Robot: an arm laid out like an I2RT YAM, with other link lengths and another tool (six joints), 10 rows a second.
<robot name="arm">
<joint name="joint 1" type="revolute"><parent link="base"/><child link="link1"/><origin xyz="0 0 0.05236" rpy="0 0 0"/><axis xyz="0 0 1"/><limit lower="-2.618" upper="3.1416"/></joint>
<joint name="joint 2" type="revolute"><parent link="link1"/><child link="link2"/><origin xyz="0.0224 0.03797 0.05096" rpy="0 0 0"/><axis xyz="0 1 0"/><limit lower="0" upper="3.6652"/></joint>
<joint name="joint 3" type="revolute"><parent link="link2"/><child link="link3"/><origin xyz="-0.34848 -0.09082 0" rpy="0 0 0"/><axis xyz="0 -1 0"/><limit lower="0" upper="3.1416"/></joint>
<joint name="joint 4" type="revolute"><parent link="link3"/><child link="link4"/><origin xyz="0.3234 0.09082 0.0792" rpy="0 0 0"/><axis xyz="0 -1 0"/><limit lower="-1.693" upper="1.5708"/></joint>
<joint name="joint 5" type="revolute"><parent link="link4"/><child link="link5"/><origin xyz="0.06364 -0.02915 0.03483" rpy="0 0 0"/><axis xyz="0 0 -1"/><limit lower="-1.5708" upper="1.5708"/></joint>
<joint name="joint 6" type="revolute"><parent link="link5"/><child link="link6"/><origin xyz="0.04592 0 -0.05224" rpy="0 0 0"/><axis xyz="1 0 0"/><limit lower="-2.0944" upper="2.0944"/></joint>
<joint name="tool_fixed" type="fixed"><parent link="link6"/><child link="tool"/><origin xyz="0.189 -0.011 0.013" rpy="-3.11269 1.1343 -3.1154"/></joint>
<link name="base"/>
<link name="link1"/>
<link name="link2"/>
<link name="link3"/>
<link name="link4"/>
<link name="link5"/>
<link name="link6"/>
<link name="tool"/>
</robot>
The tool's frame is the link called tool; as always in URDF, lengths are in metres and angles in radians.
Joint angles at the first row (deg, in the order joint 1, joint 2, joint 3, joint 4, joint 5, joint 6):
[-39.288, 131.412, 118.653, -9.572, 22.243, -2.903]
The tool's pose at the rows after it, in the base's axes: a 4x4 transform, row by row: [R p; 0 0 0 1], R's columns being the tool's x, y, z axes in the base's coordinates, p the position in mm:
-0.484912 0.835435 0.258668 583.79; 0.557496 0.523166 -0.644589 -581.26; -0.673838 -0.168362 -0.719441 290.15; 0 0 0 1
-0.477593 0.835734 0.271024 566.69; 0.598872 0.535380 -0.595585 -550.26; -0.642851 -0.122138 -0.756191 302.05; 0 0 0 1
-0.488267 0.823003 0.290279 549.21; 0.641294 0.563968 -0.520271 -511.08; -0.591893 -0.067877 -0.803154 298.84; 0 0 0 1
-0.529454 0.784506 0.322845 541.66; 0.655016 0.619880 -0.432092 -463.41; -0.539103 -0.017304 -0.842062 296.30; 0 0 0 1
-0.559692 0.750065 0.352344 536.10; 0.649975 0.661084 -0.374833 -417.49; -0.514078 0.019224 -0.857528 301.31; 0 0 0 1
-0.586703 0.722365 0.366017 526.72; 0.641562 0.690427 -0.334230 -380.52; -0.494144 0.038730 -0.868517 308.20; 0 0 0 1
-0.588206 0.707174 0.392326 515.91; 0.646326 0.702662 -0.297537 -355.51; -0.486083 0.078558 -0.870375 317.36; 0 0 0 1
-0.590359 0.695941 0.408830 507.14; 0.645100 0.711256 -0.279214 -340.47; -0.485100 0.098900 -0.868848 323.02; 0 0 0 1
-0.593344 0.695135 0.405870 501.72; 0.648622 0.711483 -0.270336 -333.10; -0.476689 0.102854 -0.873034 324.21; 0 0 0 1
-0.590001 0.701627 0.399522 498.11; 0.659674 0.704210 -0.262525 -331.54; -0.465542 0.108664 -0.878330 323.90; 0 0 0 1
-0.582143 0.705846 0.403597 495.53; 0.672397 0.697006 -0.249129 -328.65; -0.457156 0.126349 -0.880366 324.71; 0 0 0 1
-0.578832 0.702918 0.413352 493.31; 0.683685 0.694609 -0.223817 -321.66; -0.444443 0.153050 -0.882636 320.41; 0 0 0 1
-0.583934 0.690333 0.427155 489.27; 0.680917 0.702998 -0.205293 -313.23; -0.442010 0.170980 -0.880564 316.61; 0 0 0 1
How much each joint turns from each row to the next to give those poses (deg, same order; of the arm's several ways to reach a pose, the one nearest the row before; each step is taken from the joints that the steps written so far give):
[0.438, -4.298, -1.400, -3.779, -0.967, 2.019]
[0.791, -5.532, -4.301, -4.207, -0.884, 3.598]
[0.879, -6.062, -6.324, -3.693, -2.458, 3.692]
[1.492, -5.543, -5.276, -3.606, -3.948, 2.202]
[2.196, -5.187, -4.663, -1.943, -2.119, 1.586]
[1.848, -4.398, -3.254, -2.288, -1.230, 0.877]
[0.881, -3.704, -2.375, -1.495, -1.581, 1.754]
[0.439, -2.641, -1.936, -0.529, -0.967, 0.708]
[0.351, -1.056, -0.530, -1.053, -0.003, 0.440]
[0.002, -0.178, 0.263, -1.139, 0.088, 0.701]
[0.000, -0.350, 0.089, -0.794, -0.350, 1.142]
[0.088, -0.790, -1.138, -0.091, -1.055, 1.315]
[0.000, -1.581, -2.284, 0.875, -1.318, 0.272]

